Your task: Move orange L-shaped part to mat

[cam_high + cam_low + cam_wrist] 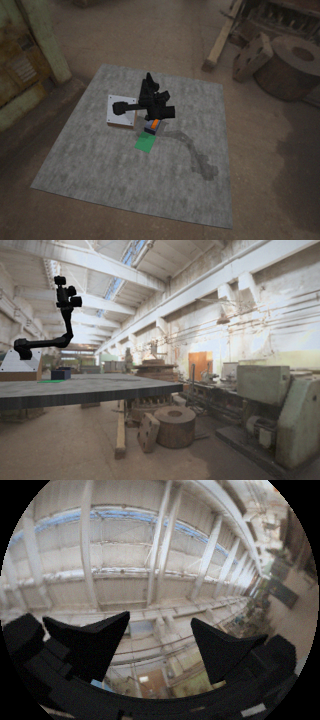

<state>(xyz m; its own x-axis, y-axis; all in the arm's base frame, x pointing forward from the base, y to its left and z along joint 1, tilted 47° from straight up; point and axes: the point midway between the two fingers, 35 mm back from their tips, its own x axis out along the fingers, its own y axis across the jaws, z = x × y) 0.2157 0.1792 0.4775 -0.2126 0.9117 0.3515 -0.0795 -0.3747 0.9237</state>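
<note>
Now: gripper tip 61 cm above the orange L-shaped part, 19 cm to the right of it and 5 cm short of it. From my gripper tip the other things lie so: tray (67 cm below, 18 cm to the left, 5 cm ahead); then green mat (67 cm below, 3 cm to the left).
</note>
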